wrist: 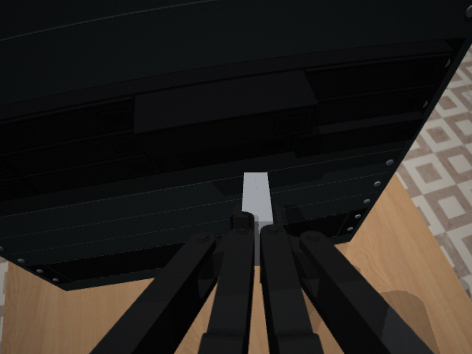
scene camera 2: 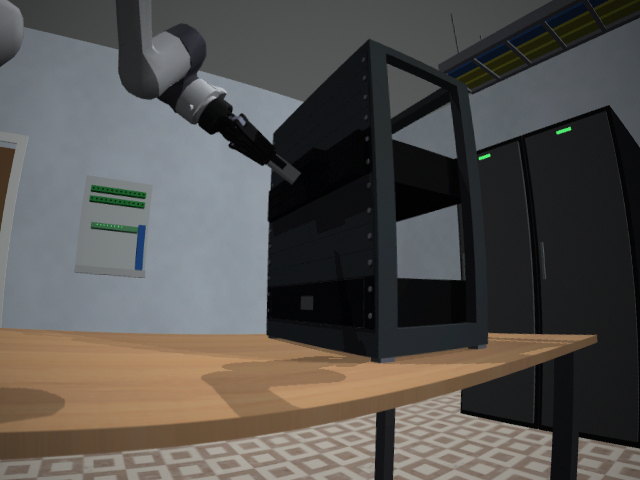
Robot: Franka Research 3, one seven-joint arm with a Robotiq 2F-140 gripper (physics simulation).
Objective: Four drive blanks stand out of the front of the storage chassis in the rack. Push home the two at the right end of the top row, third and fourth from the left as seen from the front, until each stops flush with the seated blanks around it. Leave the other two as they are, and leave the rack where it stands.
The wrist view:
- my gripper: 255, 190
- black rack: 132, 132
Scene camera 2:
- my gripper: 296, 178
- black rack: 332, 282
